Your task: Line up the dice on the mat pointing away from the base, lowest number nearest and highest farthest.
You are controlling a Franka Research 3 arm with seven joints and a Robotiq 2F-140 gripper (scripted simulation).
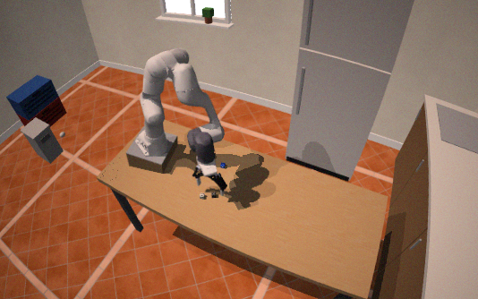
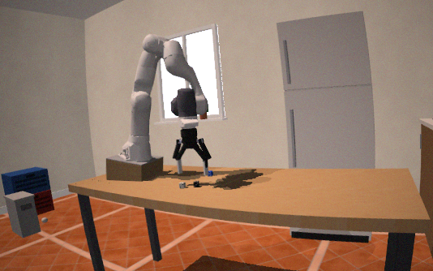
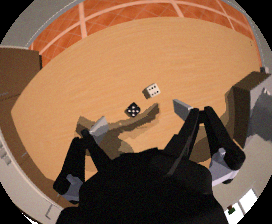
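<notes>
Now: the blue die 8 cm behind my hand, 20 cm to the left of it and 6 cm below it. Round my hand: wood-coloured mat (4 cm ahead, 13 cm to the left, 7 cm below).
</notes>
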